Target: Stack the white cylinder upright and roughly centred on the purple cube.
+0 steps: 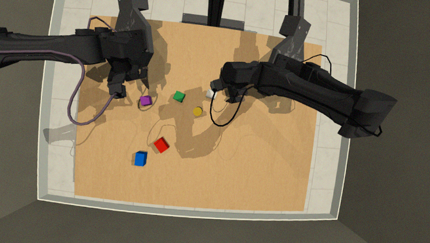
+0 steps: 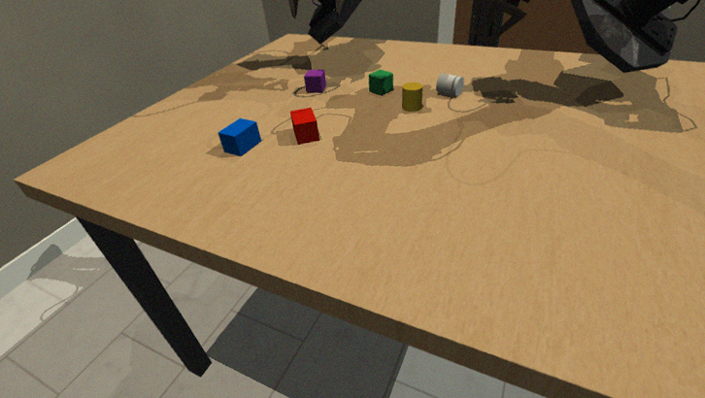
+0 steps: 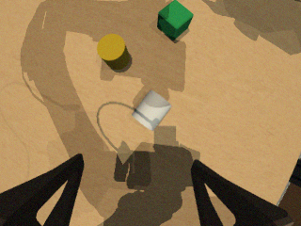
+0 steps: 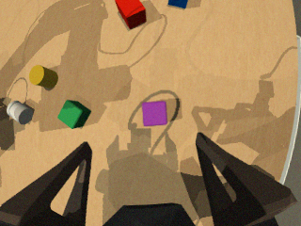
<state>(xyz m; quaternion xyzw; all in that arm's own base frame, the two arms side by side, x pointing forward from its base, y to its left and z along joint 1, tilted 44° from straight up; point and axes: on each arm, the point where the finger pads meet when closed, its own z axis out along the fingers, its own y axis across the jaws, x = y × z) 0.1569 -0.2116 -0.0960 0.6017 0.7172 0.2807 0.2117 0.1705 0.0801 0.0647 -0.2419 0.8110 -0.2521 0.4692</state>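
Now: the white cylinder 29 cm to the left of my right hand, 14 cm below it and 4 cm behind it. From my right hand the other things lie so: yellow cylinder (24 cm to the left, 14 cm below, 5 cm ahead); purple cube (14 cm below, 3 cm ahead); green cube (15 cm to the left, 14 cm below, 1 cm behind).
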